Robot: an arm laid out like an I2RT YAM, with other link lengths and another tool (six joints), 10 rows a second.
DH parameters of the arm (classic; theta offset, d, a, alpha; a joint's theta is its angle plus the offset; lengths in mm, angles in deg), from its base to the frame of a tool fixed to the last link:
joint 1: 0 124.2 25 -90
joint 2: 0 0 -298.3 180
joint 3: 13.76 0 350.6 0
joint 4: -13.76 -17.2 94 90
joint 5: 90 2 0 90
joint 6: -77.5 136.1 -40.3 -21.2
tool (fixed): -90 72.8 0 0
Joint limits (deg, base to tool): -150..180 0..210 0..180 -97..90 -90..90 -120..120
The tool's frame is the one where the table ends.
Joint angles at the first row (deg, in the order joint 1, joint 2, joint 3, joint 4, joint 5, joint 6):
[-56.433, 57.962, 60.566, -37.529, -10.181, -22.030]
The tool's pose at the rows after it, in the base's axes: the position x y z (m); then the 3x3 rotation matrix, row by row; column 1 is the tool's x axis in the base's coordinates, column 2 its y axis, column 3 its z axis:
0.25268 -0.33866 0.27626; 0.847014 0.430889 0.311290; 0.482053 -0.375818 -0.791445; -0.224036 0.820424 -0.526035
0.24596 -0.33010 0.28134; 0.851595 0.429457 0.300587; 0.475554 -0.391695 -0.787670; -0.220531 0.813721 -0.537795
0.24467 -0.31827 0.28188; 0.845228 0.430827 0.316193; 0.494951 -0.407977 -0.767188; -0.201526 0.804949 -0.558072
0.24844 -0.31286 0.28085; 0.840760 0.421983 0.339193; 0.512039 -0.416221 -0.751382; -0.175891 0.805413 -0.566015
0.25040 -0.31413 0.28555; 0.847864 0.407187 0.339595; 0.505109 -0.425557 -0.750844; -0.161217 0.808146 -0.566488
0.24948 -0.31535 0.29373; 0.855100 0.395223 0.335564; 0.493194 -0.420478 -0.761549; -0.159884 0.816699 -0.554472
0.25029 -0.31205 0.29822; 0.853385 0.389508 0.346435; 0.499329 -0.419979 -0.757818; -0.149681 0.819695 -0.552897
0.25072 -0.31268 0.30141; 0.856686 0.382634 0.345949; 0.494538 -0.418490 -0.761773; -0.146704 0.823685 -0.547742
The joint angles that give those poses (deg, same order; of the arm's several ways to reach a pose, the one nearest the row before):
[-56.449, 57.599, 61.373, -39.335, -10.700, -21.363]
[-56.431, 56.532, 62.176, -41.851, -10.319, -20.755]
[-56.426, 55.691, 62.578, -44.180, -11.754, -20.327]
[-56.471, 55.417, 62.359, -44.383, -13.438, -19.698]
[-56.471, 55.928, 63.261, -44.430, -13.518, -18.662]
[-56.438, 55.746, 64.020, -44.418, -12.970, -18.205]
[-56.438, 55.462, 64.494, -44.912, -13.622, -17.955]
[-56.364, 55.444, 64.764, -44.739, -13.422, -17.618]

